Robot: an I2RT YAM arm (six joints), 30 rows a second.
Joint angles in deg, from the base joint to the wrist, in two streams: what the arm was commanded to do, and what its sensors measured. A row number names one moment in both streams.
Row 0, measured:
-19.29, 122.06, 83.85, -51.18, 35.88, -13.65
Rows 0 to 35, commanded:
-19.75, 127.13, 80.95, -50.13, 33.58, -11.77
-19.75, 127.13, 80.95, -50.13, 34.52, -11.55
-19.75, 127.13, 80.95, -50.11, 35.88, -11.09
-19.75, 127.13, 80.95, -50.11, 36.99, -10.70
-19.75, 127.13, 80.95, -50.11, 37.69, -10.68
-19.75, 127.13, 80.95, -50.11, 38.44, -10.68
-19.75, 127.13, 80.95, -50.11, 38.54, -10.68
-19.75, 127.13, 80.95, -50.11, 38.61, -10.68
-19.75, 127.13, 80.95, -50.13, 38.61, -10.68
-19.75, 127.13, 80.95, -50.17, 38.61, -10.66
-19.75, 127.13, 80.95, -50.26, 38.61, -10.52
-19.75, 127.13, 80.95, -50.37, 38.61, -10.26
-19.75, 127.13, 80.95, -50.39, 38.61, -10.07
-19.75, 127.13, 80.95, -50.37, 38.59, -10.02
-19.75, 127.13, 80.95, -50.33, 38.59, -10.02
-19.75, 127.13, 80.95, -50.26, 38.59, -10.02
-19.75, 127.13, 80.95, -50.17, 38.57, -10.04
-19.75, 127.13, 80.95, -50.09, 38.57, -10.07
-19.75, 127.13, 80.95, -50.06, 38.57, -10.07
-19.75, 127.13, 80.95, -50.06, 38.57, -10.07
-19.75, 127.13, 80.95, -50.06, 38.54, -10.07
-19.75, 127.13, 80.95, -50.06, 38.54, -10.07
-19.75, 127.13, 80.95, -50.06, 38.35, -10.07
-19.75, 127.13, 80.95, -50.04, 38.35, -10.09
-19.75, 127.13, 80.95, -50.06, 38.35, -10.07
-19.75, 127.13, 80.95, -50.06, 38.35, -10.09
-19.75, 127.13, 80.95, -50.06, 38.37, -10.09
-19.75, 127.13, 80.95, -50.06, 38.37, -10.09
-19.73, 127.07, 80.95, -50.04, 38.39, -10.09
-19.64, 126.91, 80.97, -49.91, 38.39, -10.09
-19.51, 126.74, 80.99, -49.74, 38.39, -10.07
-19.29, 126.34, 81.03, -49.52, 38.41, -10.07
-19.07, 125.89, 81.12, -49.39, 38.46, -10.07
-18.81, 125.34, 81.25, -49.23, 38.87, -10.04
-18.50, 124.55, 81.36, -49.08, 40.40, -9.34
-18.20, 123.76, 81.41, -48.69, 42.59, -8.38
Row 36, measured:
-18.83, 122.41, 83.26, -50.30, 43.97, -11.90
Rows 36 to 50, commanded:
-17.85, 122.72, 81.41, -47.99, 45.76, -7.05
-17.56, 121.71, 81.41, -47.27, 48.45, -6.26
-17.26, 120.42, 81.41, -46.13, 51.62, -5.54
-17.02, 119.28, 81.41, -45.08, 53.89, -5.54
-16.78, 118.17, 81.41, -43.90, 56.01, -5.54
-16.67, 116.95, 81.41, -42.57, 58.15, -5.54
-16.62, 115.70, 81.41, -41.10, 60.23, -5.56
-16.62, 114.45, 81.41, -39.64, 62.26, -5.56
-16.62, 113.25, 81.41, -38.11, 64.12, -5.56
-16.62, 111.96, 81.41, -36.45, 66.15, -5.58
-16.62, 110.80, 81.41, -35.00, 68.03, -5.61
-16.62, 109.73, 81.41, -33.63, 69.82, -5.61
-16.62, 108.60, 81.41, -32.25, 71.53, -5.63
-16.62, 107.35, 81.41, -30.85, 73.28, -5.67
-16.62, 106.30, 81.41, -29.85, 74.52, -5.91
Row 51, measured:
-16.53, 109.62, 81.82, -31.27, 65.60, -7.27
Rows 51 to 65, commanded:
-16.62, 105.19, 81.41, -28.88, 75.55, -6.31
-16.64, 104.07, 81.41, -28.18, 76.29, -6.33
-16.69, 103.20, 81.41, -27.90, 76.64, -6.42
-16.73, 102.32, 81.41, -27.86, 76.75, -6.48
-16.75, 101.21, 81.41, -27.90, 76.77, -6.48
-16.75, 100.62, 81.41, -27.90, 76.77, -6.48
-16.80, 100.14, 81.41, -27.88, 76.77, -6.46
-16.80, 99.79, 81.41, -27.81, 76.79, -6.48
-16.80, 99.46, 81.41, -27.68, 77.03, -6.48
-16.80, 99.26, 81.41, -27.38, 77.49, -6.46
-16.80, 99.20, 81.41, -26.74, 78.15, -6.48
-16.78, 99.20, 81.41, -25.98, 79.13, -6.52
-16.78, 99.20, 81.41, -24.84, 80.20, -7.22
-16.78, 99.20, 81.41, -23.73, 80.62, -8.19
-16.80, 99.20, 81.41, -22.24, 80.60, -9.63
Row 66, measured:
-15.73, 100.90, 81.14, -24.77, 73.47, -7.53
